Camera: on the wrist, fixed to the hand. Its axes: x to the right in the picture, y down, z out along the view.
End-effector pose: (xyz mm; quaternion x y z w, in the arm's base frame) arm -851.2 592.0 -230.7 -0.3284 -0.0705 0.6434 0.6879
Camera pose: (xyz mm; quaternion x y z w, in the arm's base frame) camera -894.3 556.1 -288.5 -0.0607 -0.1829 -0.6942 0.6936
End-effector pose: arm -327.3 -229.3 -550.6 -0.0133 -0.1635 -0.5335 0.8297
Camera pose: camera -264.9 -187.5 -579.6 -0.2768 -0.1240 0.8459 0.4387
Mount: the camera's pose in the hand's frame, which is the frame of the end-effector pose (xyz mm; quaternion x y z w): -21.6 69.1 -35.3 0.0194 0.1901 -0.9795 0.0633
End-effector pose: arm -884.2 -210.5 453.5 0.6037 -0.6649 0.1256 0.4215
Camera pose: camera -934.4 -155.0 483.4 0.6738 0.6318 -0.2773 0.2644
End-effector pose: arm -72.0 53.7 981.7 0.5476 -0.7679 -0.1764 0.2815
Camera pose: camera -96.0 98.7 1044.1 -0.8259 -0.5379 0.1679 0.0196
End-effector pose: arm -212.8 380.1 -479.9 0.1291 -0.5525 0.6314 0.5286
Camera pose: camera -245.1 409.9 -547.4 0.4396 0.2042 -0.4425 0.7545
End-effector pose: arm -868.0 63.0 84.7 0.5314 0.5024 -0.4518 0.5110
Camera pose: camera -802.3 98.5 114.8 0.3627 -0.6407 0.4379 0.5160
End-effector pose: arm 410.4 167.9 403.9 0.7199 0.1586 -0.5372 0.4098
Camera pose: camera 471.3 156.9 455.5 -0.0003 -0.7827 0.3016 0.5444
